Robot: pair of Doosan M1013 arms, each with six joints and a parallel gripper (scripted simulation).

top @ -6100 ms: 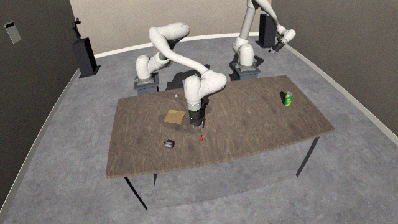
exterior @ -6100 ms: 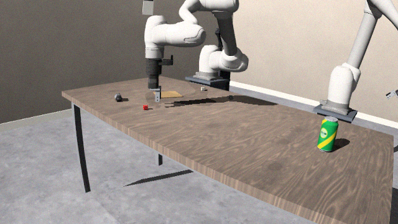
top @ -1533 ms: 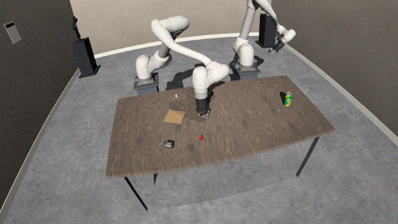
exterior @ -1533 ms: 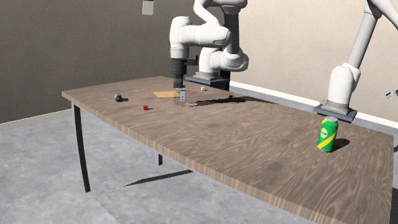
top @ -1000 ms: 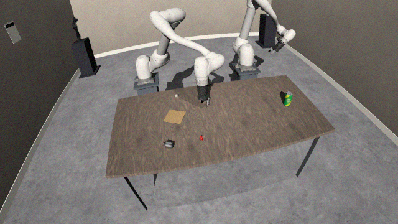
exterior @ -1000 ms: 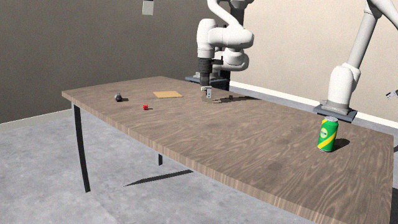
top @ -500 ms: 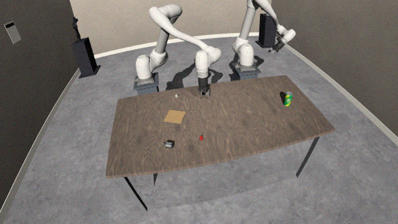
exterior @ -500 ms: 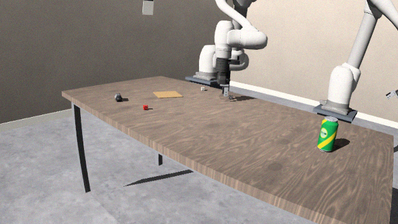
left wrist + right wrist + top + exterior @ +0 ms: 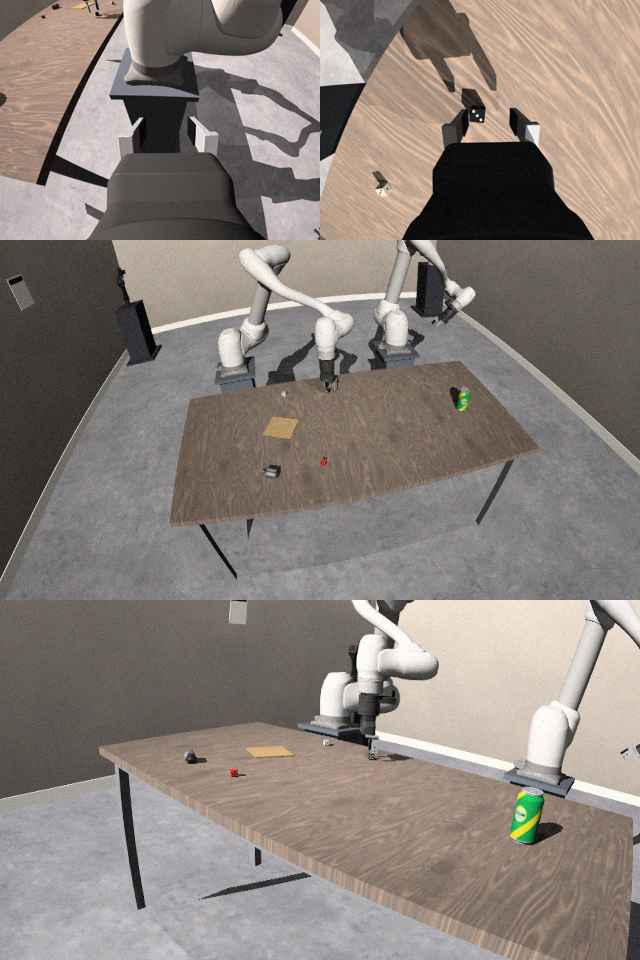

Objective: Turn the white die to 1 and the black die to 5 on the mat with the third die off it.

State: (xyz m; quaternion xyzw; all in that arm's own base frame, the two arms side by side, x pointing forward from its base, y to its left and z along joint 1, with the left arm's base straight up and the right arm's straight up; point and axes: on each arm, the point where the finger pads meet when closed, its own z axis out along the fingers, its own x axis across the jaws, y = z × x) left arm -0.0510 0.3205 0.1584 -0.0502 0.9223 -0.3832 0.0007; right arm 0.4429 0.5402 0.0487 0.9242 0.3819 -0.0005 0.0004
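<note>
Right now my right hand is 40 mm above the black die, 10 mm to the left of it and 10 mm past it. Also, from my right hand: tan mat: 290 mm to the right, 230 mm ahead, 50 mm below; then white die: 250 mm to the right, 40 mm below, 40 mm behind; then red die: 500 mm ahead, 130 mm to the right, 40 mm below.
</note>
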